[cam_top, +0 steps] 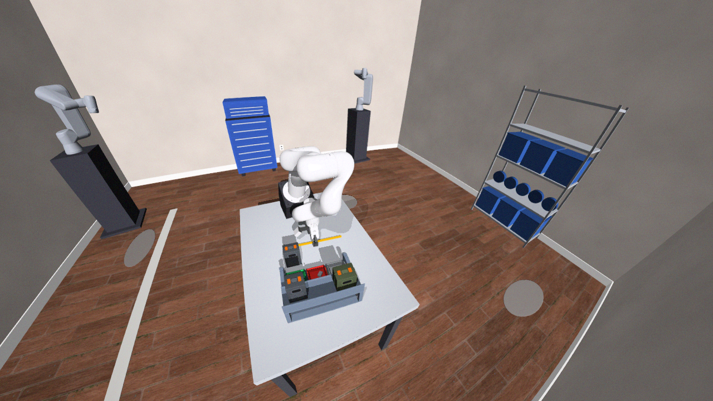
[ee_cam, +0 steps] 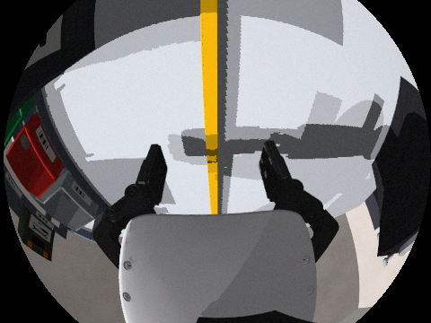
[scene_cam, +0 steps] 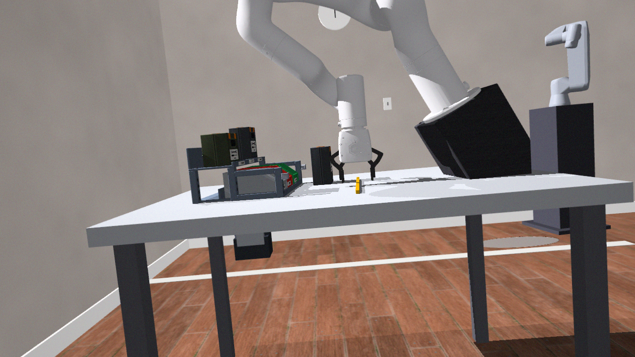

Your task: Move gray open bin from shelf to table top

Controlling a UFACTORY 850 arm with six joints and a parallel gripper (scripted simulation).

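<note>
The yellow strip is 2 cm below my hand. The rest, counted from my hand: red bin (29 cm ahead, 11 cm to the right, 2 cm above); then green bin (26 cm ahead, 22 cm to the right, 2 cm above); then gray bin (31 cm ahead, 2 cm above).
</note>
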